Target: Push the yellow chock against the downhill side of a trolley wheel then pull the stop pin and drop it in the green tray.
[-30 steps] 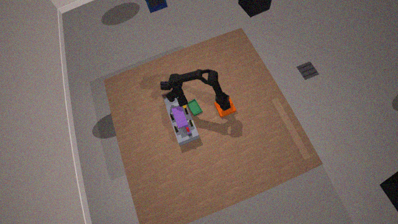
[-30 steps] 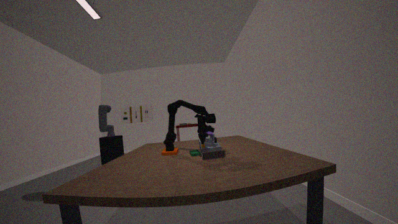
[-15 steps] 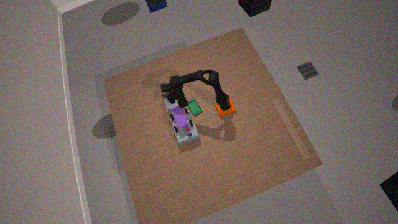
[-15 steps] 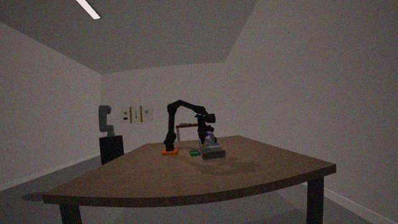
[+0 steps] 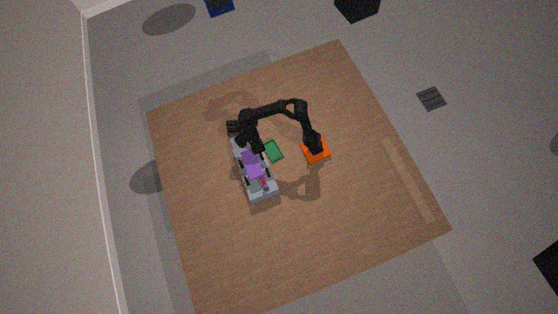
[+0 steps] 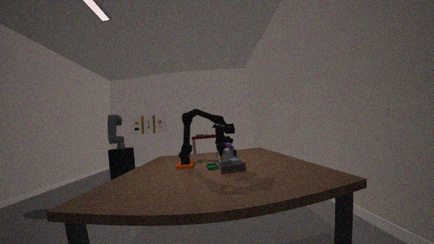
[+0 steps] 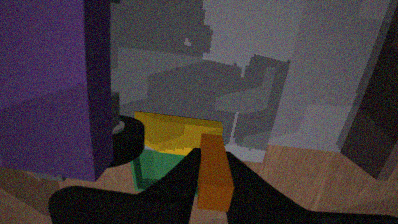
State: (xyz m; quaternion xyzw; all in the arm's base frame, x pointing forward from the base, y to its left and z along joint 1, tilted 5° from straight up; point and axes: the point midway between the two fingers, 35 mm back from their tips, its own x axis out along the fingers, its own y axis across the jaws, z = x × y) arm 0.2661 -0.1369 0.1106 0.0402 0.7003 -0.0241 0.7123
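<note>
My gripper tip is 20 mm to the right of the yellow chock and 10 mm above it. The rest, counted from my gripper tip: red-headed stop pin: 60 mm ahead, 220 mm to the left, 40 mm above; purple trolley: 70 mm ahead, 110 mm to the left, 20 mm above.
</note>
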